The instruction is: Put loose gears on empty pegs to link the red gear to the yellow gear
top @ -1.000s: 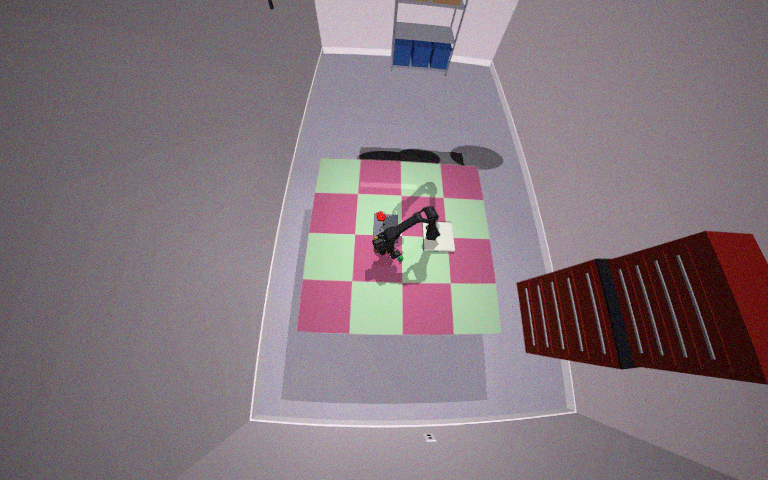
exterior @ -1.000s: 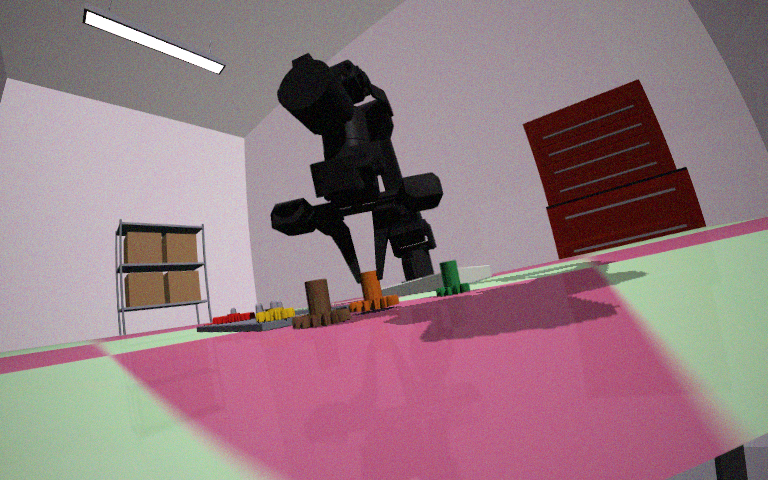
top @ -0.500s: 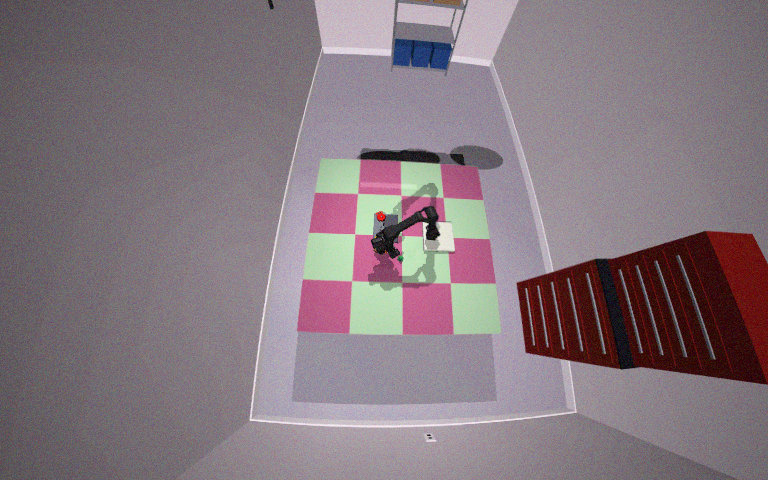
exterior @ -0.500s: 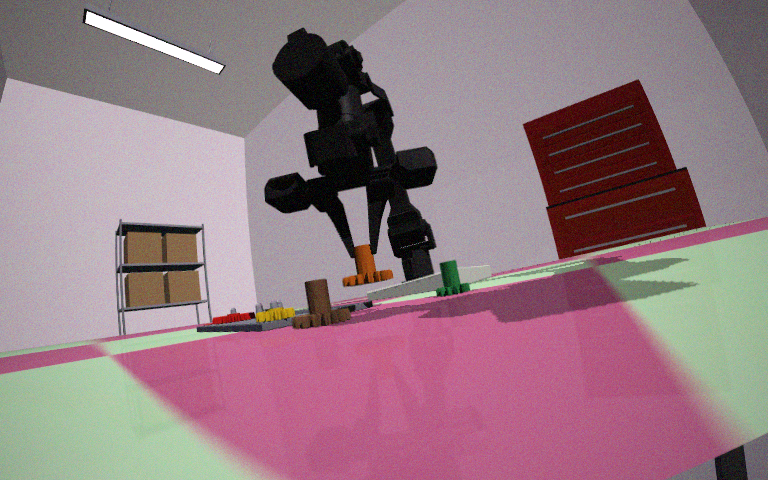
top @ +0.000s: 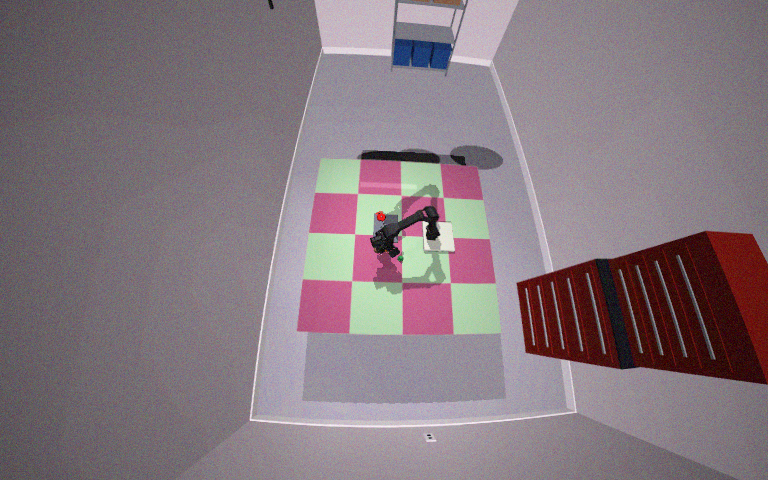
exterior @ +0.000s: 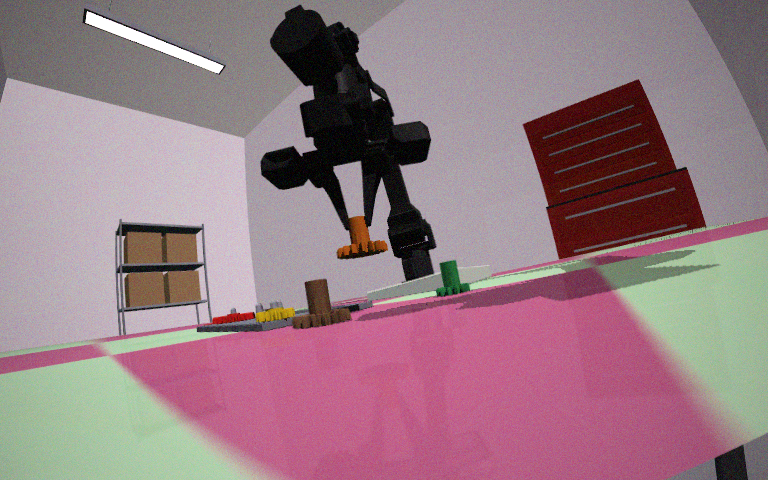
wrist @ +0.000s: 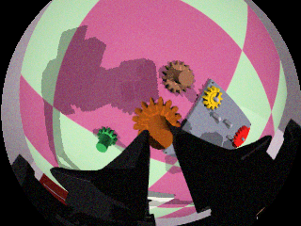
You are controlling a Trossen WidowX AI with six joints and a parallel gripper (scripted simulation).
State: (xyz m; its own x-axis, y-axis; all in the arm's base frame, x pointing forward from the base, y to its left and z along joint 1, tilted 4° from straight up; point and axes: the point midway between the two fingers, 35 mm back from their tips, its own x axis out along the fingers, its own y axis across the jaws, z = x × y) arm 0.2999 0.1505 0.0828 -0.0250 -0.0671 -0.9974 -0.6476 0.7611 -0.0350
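The grey board lies 20 mm ahead of my gripper tip, 170 mm to the right of it and 90 mm below it. Also, from my gripper tip: orange gear: 10 mm below; brown gear: 60 mm ahead, 10 mm to the right, 70 mm below; yellow gear: 70 mm ahead, 80 mm to the right, 70 mm below.
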